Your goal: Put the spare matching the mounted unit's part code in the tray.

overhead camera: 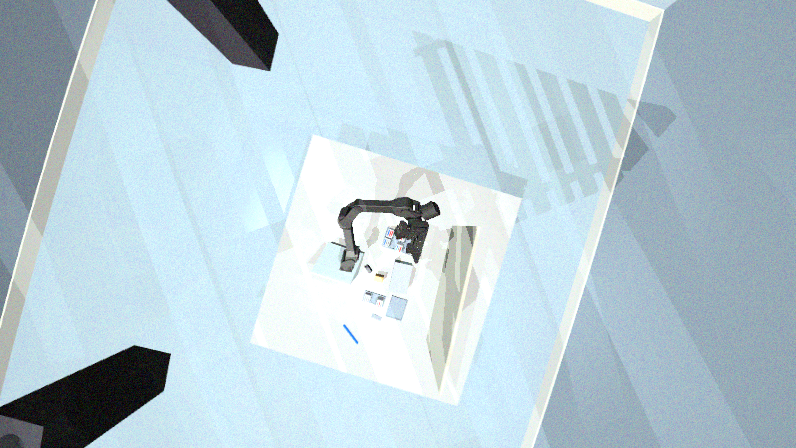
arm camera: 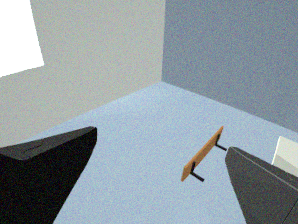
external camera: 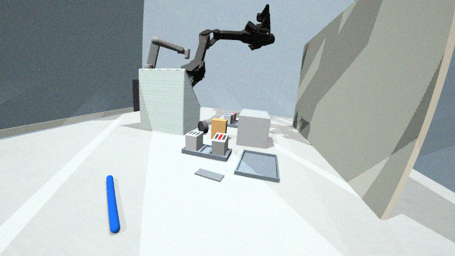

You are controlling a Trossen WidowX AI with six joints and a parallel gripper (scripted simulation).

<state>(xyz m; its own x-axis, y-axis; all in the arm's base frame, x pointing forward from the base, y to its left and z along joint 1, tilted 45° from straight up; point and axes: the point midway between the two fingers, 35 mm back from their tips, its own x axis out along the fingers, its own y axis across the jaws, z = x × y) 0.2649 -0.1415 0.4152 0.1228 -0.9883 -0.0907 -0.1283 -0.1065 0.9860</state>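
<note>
Right now my gripper tip is 51 cm above the grey spare block, 14 cm past it and 1 cm to the left of it. From my gripper tip the other things lie so: mounted unit (50 cm below, 18 cm to the right, 2 cm behind); then slanted wall (33 cm below, 22 cm ahead, 19 cm to the right); then orange box (52 cm below, 22 cm to the right, 14 cm behind).
</note>
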